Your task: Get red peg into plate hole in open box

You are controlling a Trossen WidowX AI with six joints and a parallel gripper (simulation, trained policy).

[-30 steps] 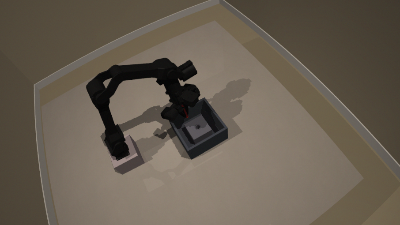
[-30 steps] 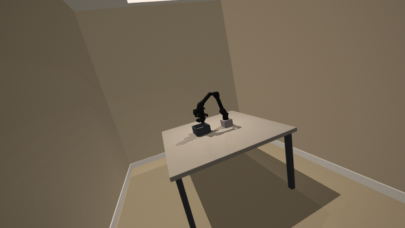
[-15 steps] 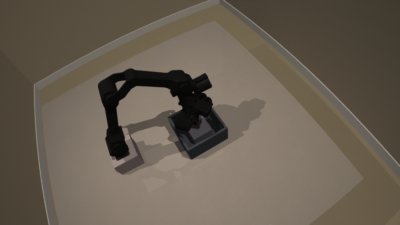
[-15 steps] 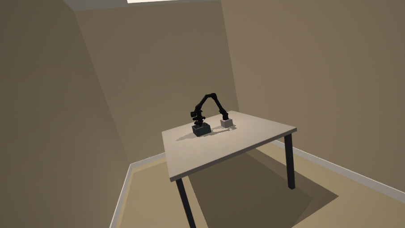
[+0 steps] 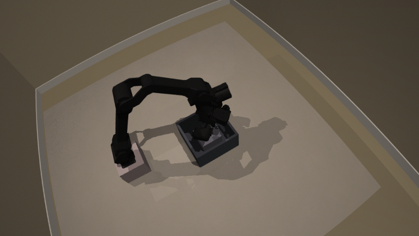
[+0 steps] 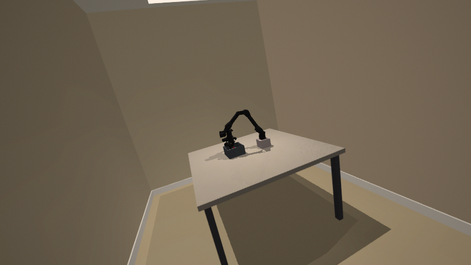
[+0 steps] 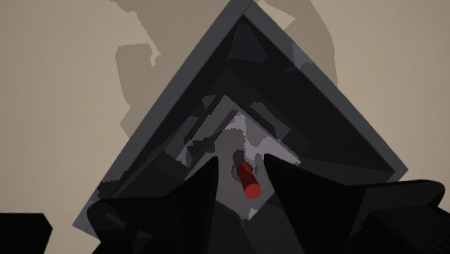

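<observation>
The red peg lies 2 cm behind my gripper tip, 1 cm to the left of it and 2 cm below it. From my gripper tip the other things lie so: grey plate 2 cm behind, 1 cm to the left, 3 cm below; then dark box 2 cm behind, 1 cm to the left, 5 cm below.
</observation>
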